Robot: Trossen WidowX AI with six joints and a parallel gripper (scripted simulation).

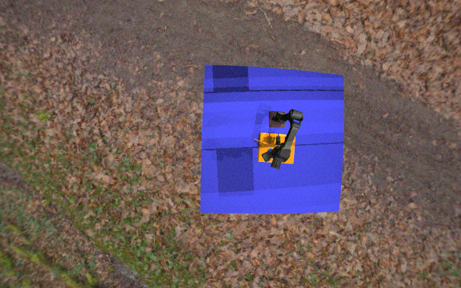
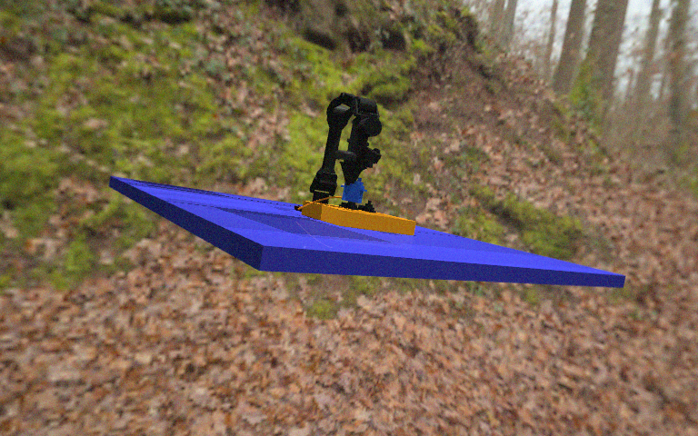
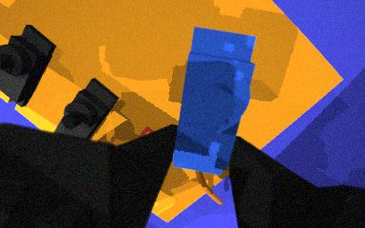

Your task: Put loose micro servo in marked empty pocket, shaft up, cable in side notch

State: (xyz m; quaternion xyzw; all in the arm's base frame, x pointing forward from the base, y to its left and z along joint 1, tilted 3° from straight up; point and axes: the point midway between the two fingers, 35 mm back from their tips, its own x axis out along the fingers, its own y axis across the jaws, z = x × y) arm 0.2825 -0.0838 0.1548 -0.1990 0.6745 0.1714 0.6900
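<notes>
The orange deck is 2 cm ahead of my gripper tip, 8 cm to the left of it and 10 cm below it.
</notes>
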